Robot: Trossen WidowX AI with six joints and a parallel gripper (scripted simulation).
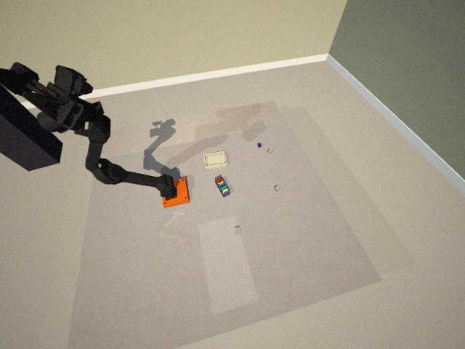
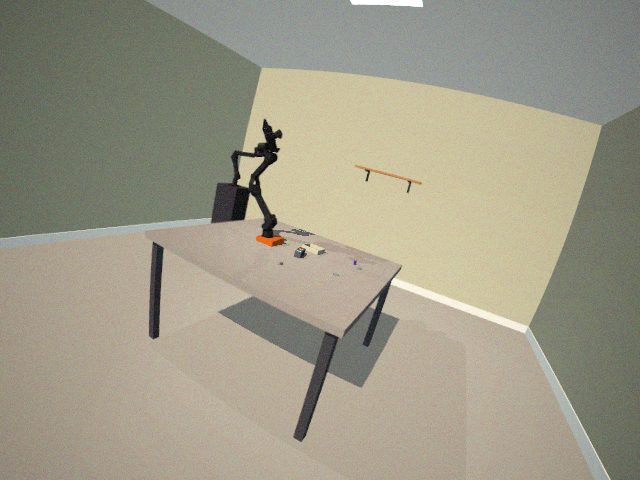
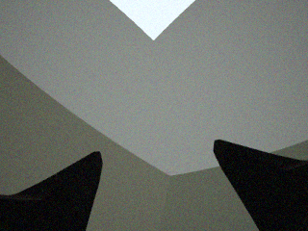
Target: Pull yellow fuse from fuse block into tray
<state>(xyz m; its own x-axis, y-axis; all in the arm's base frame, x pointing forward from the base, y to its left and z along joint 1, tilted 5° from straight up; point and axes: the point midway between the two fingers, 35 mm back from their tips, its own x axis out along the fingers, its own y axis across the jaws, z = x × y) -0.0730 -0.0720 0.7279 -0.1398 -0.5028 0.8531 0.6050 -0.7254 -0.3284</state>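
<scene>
The yellow fuse lies 75 cm below my gripper tip, 40 cm ahead of it and 10 cm to the left of it. Also, from my gripper tip: cream tray: 78 cm below, 42 cm ahead, 28 cm to the left.
</scene>
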